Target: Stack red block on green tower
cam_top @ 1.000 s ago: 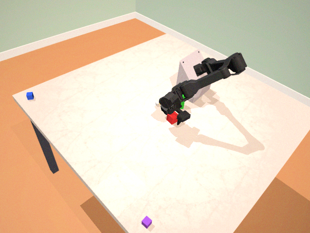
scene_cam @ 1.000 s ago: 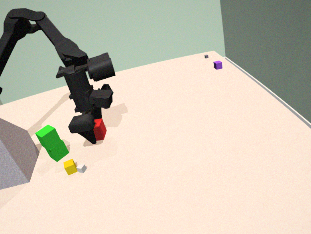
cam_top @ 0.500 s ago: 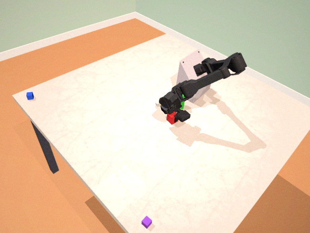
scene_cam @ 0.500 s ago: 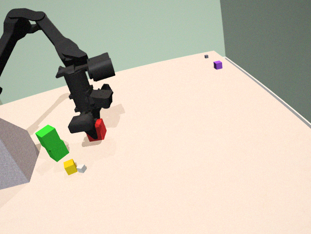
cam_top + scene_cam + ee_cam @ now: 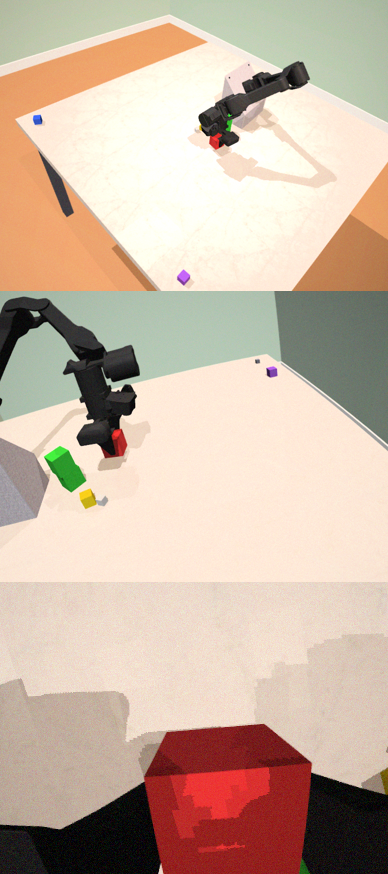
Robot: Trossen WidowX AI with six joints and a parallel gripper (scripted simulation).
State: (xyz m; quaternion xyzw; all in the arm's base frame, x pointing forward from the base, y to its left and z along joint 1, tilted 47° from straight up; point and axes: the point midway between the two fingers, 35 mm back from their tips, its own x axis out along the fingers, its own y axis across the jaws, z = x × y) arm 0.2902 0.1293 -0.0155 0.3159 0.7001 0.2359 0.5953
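My gripper tip is 130 mm to the left of the yellow block, 60 mm past it and 20 mm above it. From my gripper tip the other things lie so: small white block: 140 mm to the right, 30 mm below, 30 mm behind; red block: 20 mm above; purple block: 490 mm ahead, 300 mm to the left, 20 mm below.
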